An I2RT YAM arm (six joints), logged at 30 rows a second.
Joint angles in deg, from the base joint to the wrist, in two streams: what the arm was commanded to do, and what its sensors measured. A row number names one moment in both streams.
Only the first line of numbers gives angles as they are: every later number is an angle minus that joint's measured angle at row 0.
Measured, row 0: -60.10 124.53 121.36 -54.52 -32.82 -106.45
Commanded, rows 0 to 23: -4.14 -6.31 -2.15 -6.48 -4.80 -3.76; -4.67 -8.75 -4.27 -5.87 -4.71 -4.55; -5.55 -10.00 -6.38 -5.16 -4.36 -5.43; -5.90 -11.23 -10.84 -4.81 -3.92 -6.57; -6.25 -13.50 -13.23 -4.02 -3.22 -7.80; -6.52 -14.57 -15.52 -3.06 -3.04 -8.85; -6.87 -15.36 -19.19 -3.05 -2.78 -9.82; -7.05 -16.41 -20.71 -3.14 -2.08 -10.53; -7.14 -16.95 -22.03 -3.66 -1.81 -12.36; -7.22 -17.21 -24.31 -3.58 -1.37 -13.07; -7.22 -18.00 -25.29 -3.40 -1.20 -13.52; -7.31 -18.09 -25.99 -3.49 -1.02 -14.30; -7.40 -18.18 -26.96 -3.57 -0.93 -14.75; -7.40 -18.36 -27.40 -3.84 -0.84 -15.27; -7.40 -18.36 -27.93 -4.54 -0.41 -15.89; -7.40 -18.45 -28.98 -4.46 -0.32 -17.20; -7.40 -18.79 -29.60 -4.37 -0.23 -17.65; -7.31 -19.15 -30.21 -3.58 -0.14 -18.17; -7.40 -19.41 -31.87 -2.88 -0.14 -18.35; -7.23 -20.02 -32.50 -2.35 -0.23 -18.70; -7.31 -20.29 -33.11 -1.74 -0.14 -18.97; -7.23 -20.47 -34.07 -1.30 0.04 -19.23; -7.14 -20.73 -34.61 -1.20 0.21 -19.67; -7.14 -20.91 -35.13 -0.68 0.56 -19.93
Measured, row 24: -7.25 -18.08 -32.78 -1.58 0.85 -7.35
